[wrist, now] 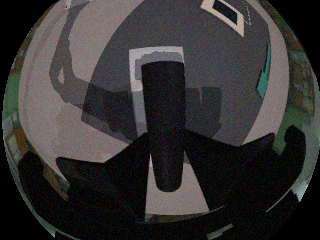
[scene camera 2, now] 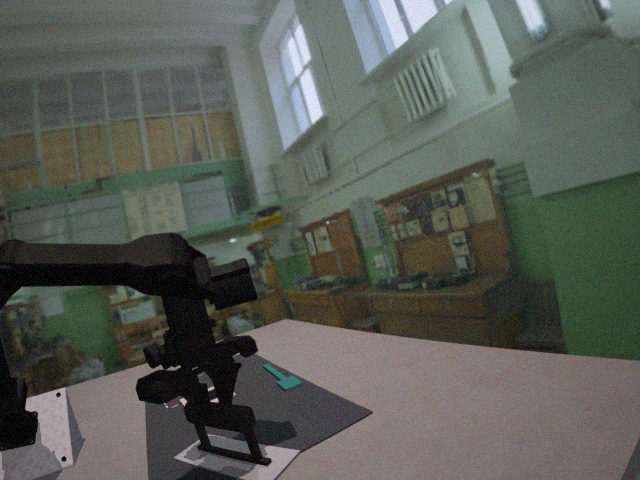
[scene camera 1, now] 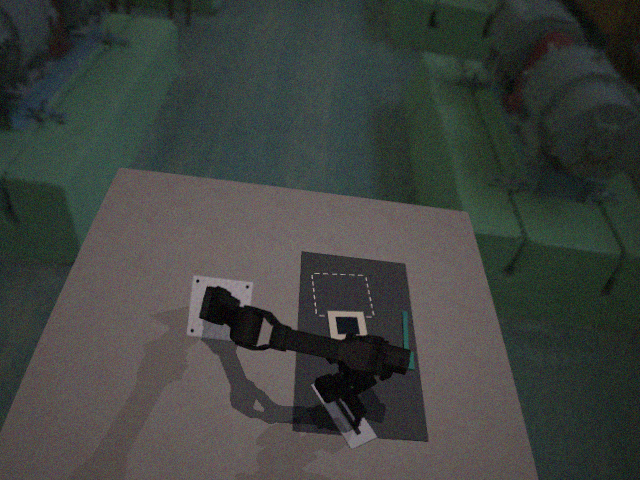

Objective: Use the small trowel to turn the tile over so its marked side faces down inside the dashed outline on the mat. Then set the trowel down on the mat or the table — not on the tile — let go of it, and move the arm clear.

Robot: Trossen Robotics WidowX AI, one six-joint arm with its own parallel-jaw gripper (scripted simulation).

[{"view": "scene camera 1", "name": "my gripper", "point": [348, 397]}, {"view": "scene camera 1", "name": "trowel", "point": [348, 415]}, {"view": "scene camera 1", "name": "tile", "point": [341, 323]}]
